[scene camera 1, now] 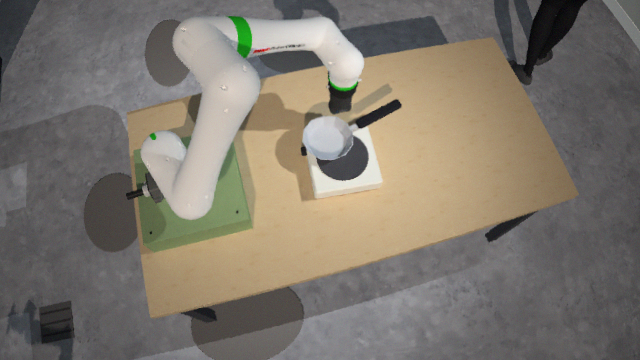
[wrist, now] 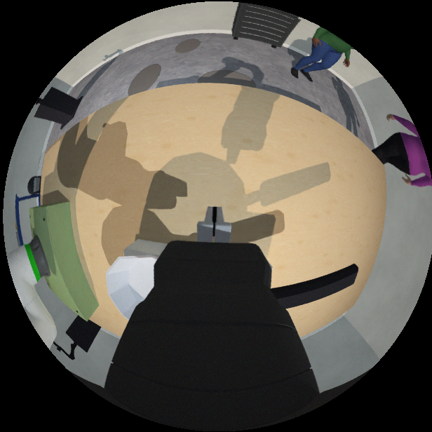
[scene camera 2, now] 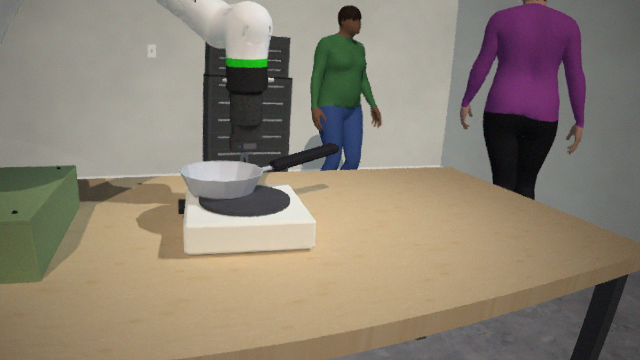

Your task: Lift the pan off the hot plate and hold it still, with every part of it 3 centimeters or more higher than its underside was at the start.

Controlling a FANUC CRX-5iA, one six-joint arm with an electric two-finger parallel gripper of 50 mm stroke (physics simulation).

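Frame: origin at the arm's base, x ahead, y left, z up, level; millimetres.
Where they show: gripper, fingertip midpoint: (scene camera 1: 336,109).
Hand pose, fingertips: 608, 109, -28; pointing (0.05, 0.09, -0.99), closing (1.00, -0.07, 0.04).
Things, the pixels of their centre, and the offset from my fingertips, as dx, dy, dz. Level surfaces: height alone.
- light grey bowl at the middle of its body: (scene camera 2: 265,166) (scene camera 1: 353,126) +20, -108, +39
- white hot plate at the middle of its body: (scene camera 2: 240,214) (scene camera 1: 339,160) -55, -183, -40
- wooden table at its surface level: dz -77
- small black knob at the middle of its body: (scene camera 2: 182,206) (scene camera 1: 303,151) -164, -106, -42
The pan, a light grey bowl (scene camera 1: 327,138) (scene camera 2: 221,179) (wrist: 131,284), shows over the rear left part of the white hot plate (scene camera 1: 348,189) (scene camera 2: 249,237), off-centre from its dark round disc (scene camera 1: 352,167) (scene camera 2: 265,206). I cannot tell whether its underside touches evenly. Its black handle (scene camera 1: 378,114) (scene camera 2: 304,156) (wrist: 320,291) points right and somewhat to the back. My gripper (scene camera 2: 244,158) (wrist: 214,215) is shut and empty, its fingers together, behind the pan near where the handle joins. The fingertips are hidden in scene camera 1, and the lower fingers are partly hidden behind the pan in scene camera 2.
The wooden table (scene camera 1: 425,200) (scene camera 2: 400,280) (wrist: 300,135) bears a green base block (scene camera 1: 200,220) (scene camera 2: 50,220) (wrist: 67,260) at the left. A small black knob (scene camera 1: 303,151) (scene camera 2: 181,206) sticks out of the hot plate's left side. Two people and a dark drawer cabinet (scene camera 2: 213,120) stand beyond the table.
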